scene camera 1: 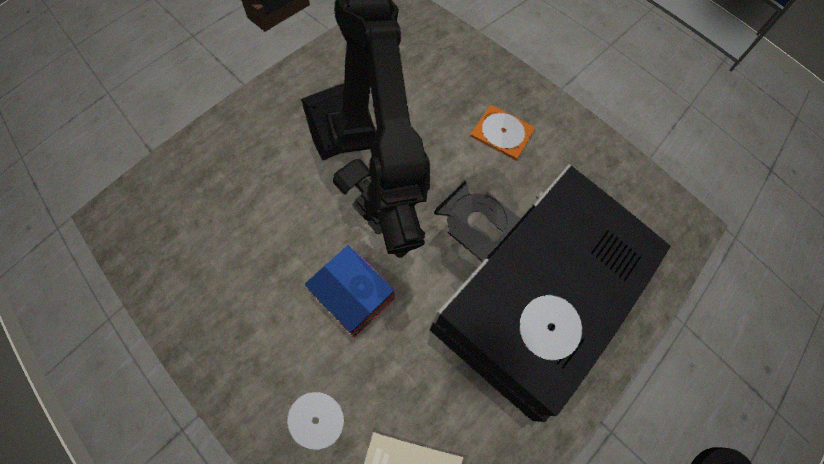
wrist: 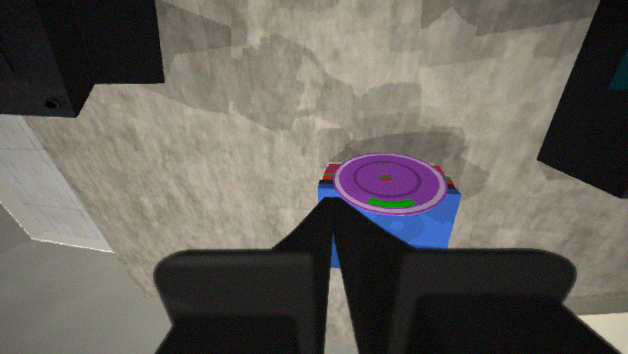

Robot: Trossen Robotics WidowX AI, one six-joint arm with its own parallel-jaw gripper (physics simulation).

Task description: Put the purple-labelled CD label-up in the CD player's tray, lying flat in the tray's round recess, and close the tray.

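Where they show: gripper, fingertip midpoint: (scene camera 1: 371, 221) (wrist: 331, 204); arm's base, link origin: (scene camera 1: 340, 119).
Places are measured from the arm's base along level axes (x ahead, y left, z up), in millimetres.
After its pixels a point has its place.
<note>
The purple-labelled CD (wrist: 385, 190) @[x 276, y -120, z -121 mm] shows its label in the wrist view, by one side of the stack of cases with a blue top (scene camera 1: 350, 288) @[x 287, y -182, z -122 mm] (wrist: 425, 227) @[x 325, y -157, z -122 mm], and looks tilted against it. Its purple label does not show clearly in the scene view. My gripper (wrist: 331, 204) @[x 231, y -80, z -19 mm] is shut and empty; its tips overlap the near left edge of the CD and the blue top in the wrist view. In the scene view the arm hides the fingertips. The black CD player (scene camera 1: 542, 247) @[x 474, y 150, z -13 mm] has its grey tray (scene camera 1: 458, 227) @[x 327, y 68, z -73 mm] out, and no disc shows in the round recess.
A white disc (scene camera 1: 550, 311) @[x 575, y 75, z -12 mm] lies on the player's top. Another white disc (scene camera 1: 315, 403) @[x 428, y -383, z -204 mm] lies on the mat (scene camera 1: 201, 276) @[x 27, y -453, z -205 mm]. A third white disc (scene camera 1: 495, 135) @[x 150, y 371, z -193 mm] lies on an orange case (scene camera 1: 516, 151) @[x 220, y 384, z -195 mm]. A cream object (scene camera 1: 412, 452) @[x 628, y -279, z -181 mm] is at the bottom edge.
</note>
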